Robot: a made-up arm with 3 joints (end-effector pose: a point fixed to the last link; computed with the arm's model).
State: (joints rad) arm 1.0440 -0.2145 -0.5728
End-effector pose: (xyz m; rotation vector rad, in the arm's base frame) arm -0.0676 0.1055 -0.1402 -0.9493 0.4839 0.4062
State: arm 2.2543 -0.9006 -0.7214
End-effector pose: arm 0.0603 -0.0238 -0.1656 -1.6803 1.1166 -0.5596
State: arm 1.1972 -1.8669 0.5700
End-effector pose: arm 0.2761 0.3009 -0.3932 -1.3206 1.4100 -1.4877
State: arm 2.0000 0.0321 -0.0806
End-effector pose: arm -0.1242 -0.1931 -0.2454 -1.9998 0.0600 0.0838
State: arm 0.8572 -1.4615 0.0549
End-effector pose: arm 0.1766 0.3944 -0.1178 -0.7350 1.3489 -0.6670
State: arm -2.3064 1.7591 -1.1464
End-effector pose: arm 0.1460 0.1030 0.2624 0.7424 -1.3417 -1.0470
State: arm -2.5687 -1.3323 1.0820
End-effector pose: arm 0.1758 -0.5318 0.3249 1.3485 1.3037 0.9540
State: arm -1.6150 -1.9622 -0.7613
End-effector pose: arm 0.2871 -0.0970 0.1953 1.7005 1.1137 2.0305
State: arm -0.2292 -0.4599 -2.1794
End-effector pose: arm 0.3163 0.1405 -0.0533 0.6310 0.0152 2.1750
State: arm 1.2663 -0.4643 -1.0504
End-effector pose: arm 0.0472 0.0476 -0.0656 -0.8865 0.9827 0.6029
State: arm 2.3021 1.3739 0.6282
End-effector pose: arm 0.0769 -0.5795 -0.1463 -1.4444 -1.1326 1.1070
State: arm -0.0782 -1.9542 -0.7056
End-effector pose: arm 0.2895 0.1667 0.1499 0.7374 1.8506 0.5375
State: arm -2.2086 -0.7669 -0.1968
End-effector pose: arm -0.0096 -0.2901 0.1998 2.1448 0.2196 0.9528
